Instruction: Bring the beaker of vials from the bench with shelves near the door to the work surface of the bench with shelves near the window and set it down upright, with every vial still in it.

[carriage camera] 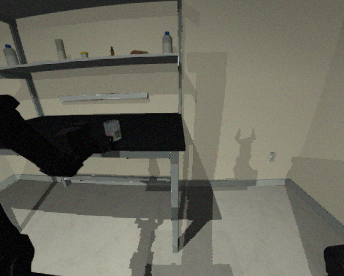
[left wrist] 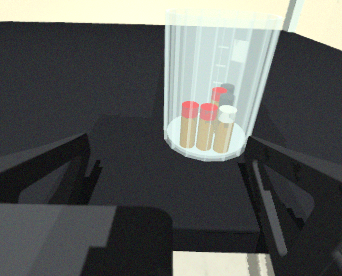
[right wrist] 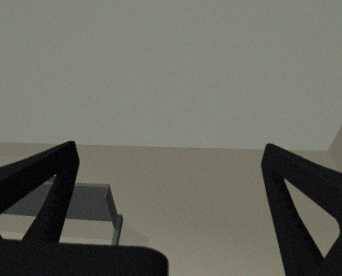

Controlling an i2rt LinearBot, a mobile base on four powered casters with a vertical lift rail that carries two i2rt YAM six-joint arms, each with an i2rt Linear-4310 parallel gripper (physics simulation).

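The clear beaker (carriage camera: 112,130) (left wrist: 220,60) stands upright on the black work surface (carriage camera: 157,132) (left wrist: 45,90) of the bench with shelves. Several vials (left wrist: 205,127) with red, white and dark caps stand inside it. My left gripper (left wrist: 167,143) is open. Its fingertips are low over the surface on the near side of the beaker, which is right of centre between them and a little beyond; nothing is held. In the carriage view the left arm reaches in from the left, close to the beaker. My right gripper (right wrist: 170,152) is open and empty, raised and facing wall and ceiling.
A shelf (carriage camera: 122,62) above the bench carries bottles (carriage camera: 167,43) and small containers. A light rail (carriage camera: 105,96) is on the wall below it. The bench's front right leg (carriage camera: 175,200) reaches the floor. A shelf end (right wrist: 90,202) shows at lower left in the right wrist view.
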